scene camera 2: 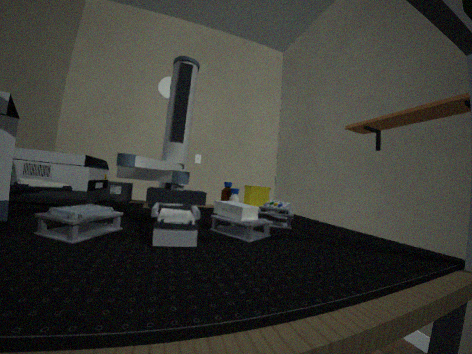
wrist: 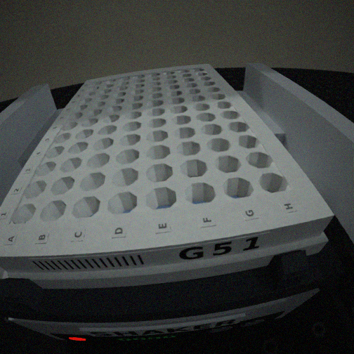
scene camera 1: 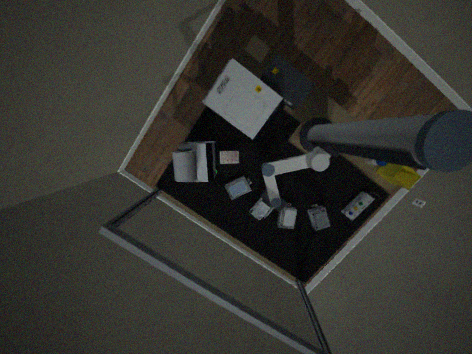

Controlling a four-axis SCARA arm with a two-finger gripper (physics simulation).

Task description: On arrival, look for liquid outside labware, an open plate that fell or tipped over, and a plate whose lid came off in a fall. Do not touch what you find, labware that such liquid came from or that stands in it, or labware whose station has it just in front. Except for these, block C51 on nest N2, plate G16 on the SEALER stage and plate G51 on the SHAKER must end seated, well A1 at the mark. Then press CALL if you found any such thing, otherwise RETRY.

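Places are measured from the arm's base along level axes (x left, y back, z up), in metres.
Where they show: gripper, between the fingertips: point(scene camera 2: 176, 214) point(scene camera 1: 258, 213); arm's base, origin of its link: point(scene camera 2: 170, 207) point(scene camera 1: 316, 135).
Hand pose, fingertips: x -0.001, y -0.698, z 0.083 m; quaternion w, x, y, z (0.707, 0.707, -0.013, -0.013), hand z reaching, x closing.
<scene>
Each offset is from my fingertips to the top centre of the thing. "spot": to the spot under its first point.
Plate G51 {dy +0.025, dx +0.002, dz +0.001 m} point(wrist: 160, 150) point(scene camera 2: 176, 216) is between the fingers of my gripper point(wrist: 147, 86) point(scene camera 2: 176, 211), which is shut on its long sides. It is at the SHAKER point(wrist: 165, 327) point(scene camera 2: 174, 237), its lower edge by the corner posts; I cannot tell whether it is fully down. Well A1 is at the near left corner in the wrist view, and some row 1 wells show blue at the bottom. In scene camera 1 the arm's end partly covers the SHAKER {spot: dy +0.035, dx -0.008, dz -0.001 m} point(scene camera 1: 260, 209). The button panel {dy +0.479, dx +0.585, dz +0.014 m} point(scene camera 1: 358, 206) stands far right; its labels are unreadable. C51 and G16 cannot be identified by label.
A nest with a bluish-topped plate {spot: dy +0.067, dx -0.232, dz -0.012 m} point(scene camera 1: 238, 188) point(scene camera 2: 80, 213) stands left of the SHAKER. A white block {dy +0.115, dx +0.198, dz +0.027 m} point(scene camera 2: 236, 210) point(scene camera 1: 287, 217) sits on a nest to its right, with another nest {spot: dy +0.237, dx +0.392, dz -0.001 m} point(scene camera 1: 319, 218) beyond. A pale, reddish-spotted plate {dy +0.219, dx -0.419, dz +0.042 m} point(scene camera 1: 229, 157) lies near the white instrument {dy +0.108, dx -0.565, dz +0.386 m} point(scene camera 1: 201, 162).
</scene>
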